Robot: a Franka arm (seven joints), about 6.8 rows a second.
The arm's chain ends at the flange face. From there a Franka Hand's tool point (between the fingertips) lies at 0.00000 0.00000 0.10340 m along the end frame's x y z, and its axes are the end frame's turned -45 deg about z.
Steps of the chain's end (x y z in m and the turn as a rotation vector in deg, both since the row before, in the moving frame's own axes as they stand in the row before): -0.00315, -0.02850, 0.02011, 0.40, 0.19, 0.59; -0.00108, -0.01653, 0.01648, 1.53, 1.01, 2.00; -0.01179, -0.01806, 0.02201, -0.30, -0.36, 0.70; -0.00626, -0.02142, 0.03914, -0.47, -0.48, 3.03; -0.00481, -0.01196, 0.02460, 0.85, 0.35, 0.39; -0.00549, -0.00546, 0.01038, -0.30, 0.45, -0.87
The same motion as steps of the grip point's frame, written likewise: 0.01868, -0.02264, 0.02011, 0.15, 0.42, 0.59; 0.01418, -0.01306, 0.01643, 0.37, 1.80, 2.00; 0.00359, -0.02119, 0.02201, 0.04, -0.47, 0.70; 0.00951, -0.01962, 0.03913, 0.01, -0.67, 3.03; 0.00659, -0.01249, 0.02459, 0.35, 0.85, 0.39; 0.00018, -0.00679, 0.01038, -0.53, 0.11, -0.87
